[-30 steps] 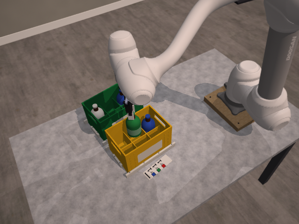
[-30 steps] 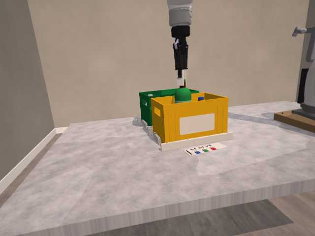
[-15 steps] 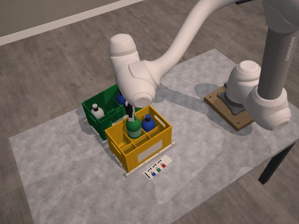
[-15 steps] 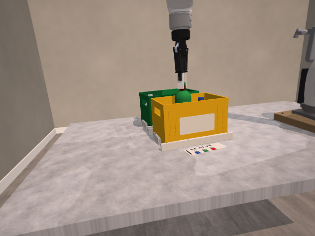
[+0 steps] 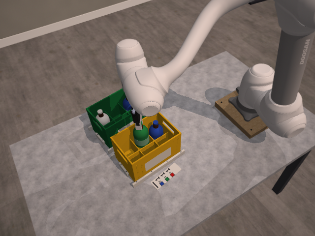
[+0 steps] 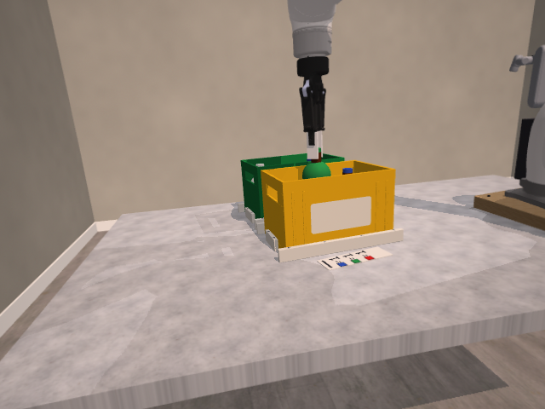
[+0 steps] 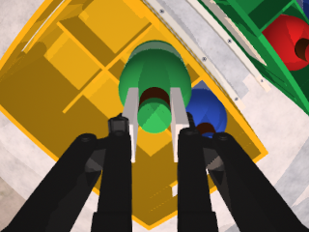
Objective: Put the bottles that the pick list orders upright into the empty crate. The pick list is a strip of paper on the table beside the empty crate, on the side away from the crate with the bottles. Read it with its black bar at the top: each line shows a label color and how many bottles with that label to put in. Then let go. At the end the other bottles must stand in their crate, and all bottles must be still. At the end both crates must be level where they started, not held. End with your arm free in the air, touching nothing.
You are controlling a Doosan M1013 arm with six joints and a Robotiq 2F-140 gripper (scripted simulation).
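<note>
Now: the green bottle 80 mm below my hand. From my hand the other things lie so: yellow crate (10 mm behind, 40 mm to the left, 150 mm below); blue bottle (90 mm behind, 20 mm to the right, 140 mm below); red-capped bottle (50 mm behind, 180 mm to the right, 140 mm below).
</note>
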